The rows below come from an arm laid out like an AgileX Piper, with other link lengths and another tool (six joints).
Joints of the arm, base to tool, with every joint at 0 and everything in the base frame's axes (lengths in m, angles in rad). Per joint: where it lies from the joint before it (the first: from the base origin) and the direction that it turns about. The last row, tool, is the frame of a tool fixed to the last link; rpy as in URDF.
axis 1: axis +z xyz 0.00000 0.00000 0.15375
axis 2: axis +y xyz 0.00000 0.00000 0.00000
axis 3: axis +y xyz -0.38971 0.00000 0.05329
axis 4: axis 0.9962 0 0.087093 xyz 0.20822 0.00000 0.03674
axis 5: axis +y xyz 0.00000 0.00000 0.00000
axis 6: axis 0.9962 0 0.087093 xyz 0.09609 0.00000 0.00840
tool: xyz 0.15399 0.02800 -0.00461 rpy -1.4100 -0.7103 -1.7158
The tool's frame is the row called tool.
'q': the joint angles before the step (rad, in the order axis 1, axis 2, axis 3, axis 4, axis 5, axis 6). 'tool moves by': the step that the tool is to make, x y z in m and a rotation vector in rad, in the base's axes. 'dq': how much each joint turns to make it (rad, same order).
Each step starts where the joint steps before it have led.
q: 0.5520 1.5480 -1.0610 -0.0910 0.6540 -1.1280
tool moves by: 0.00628 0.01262 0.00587 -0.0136 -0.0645 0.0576
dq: 0.0490 0.0000 0.0000 -0.0680 -0.0450 0.0270
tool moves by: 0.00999 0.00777 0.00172 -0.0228 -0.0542 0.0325
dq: 0.0330 0.0140 -0.0001 -0.0889 -0.0399 0.0520
